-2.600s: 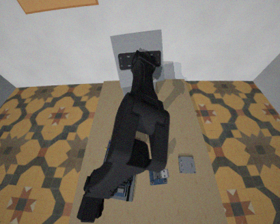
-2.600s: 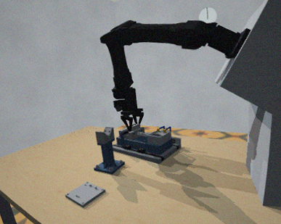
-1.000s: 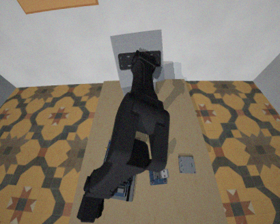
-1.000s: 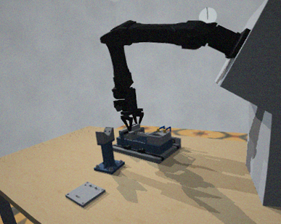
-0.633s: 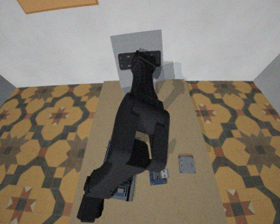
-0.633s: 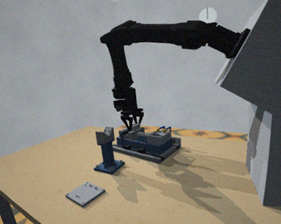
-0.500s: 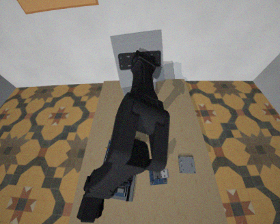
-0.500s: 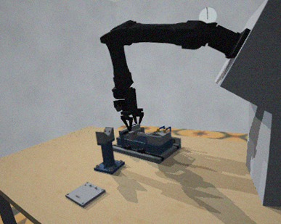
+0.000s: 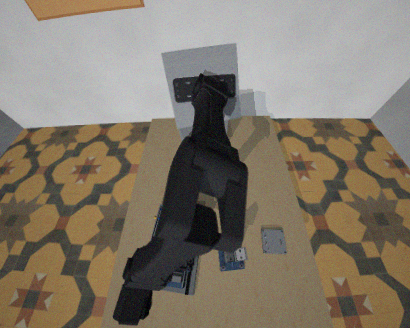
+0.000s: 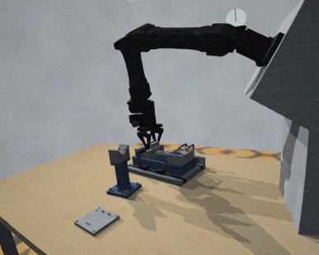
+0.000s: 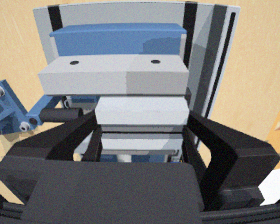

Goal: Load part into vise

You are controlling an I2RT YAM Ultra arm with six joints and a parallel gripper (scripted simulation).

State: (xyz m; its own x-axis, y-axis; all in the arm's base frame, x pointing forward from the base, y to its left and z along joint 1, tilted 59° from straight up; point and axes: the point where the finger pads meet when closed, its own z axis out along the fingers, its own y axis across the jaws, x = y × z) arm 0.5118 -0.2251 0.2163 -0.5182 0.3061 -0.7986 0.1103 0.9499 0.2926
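My hand is 1 cm below the part. Also, from my hand: fixed jaw 3 cm ahead, 2 cm below, 1 cm to the left; then moving jaw 3 cm to the left, 3 cm behind, 2 cm below; then work stop 7 cm to the left, 1 cm below, 1 cm ahead.
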